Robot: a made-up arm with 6 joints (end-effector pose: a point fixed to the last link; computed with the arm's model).
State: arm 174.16 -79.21 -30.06 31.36 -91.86 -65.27
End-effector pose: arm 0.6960 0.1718 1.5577 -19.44 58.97 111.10
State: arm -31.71 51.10 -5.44 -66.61 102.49 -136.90
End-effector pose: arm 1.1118 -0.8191 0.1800 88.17 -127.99 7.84
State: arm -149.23 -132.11 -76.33 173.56 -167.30 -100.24
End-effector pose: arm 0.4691 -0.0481 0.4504 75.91 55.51 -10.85
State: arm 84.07 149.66 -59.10 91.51 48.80 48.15
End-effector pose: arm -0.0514 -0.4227 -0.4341 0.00 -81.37 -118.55
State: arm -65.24 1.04 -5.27 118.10 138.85 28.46
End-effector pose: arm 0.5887 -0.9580 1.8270 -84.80 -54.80 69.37
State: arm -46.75 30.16 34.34 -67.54 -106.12 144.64
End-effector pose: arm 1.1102 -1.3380 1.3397 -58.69 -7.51 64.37
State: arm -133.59 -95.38 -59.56 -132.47 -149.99 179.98
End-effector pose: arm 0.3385 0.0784 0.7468 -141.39 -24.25 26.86
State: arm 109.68 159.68 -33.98 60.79 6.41 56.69
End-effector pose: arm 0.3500 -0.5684 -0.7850 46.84 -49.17 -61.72
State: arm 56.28 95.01 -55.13 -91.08 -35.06 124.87
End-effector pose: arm 0.1131 0.1791 0.0085 -37.28 142.40 75.85
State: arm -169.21 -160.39 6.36 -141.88 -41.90 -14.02
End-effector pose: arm 1.4520 0.0500 -0.3877 -22.65 22.81 -10.35
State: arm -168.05 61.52 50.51 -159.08 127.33 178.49
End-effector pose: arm -2.0632 -0.7070 0.7193 -150.34 -31.00 61.02
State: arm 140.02 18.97 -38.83 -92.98 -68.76 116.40
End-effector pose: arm -0.5847 0.4710 0.5689 32.45 -31.18 -142.95
